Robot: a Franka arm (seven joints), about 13 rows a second.
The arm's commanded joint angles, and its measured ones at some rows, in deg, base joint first. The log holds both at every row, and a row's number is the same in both.
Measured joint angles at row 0:
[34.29 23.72 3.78 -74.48 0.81 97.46 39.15]
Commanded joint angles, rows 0 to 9:
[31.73 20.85 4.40 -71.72 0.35 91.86 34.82]
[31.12 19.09 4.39 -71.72 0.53 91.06 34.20]
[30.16 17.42 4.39 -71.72 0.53 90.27 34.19]
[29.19 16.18 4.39 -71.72 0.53 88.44 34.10]
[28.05 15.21 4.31 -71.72 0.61 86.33 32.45]
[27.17 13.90 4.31 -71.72 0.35 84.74 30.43]
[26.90 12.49 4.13 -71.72 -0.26 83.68 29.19]
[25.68 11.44 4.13 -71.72 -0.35 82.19 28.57]
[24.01 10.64 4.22 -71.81 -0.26 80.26 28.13]
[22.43 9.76 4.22 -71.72 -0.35 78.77 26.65]
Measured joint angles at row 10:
[25.50 12.00 3.47 -71.04 0.47 81.09 29.04]
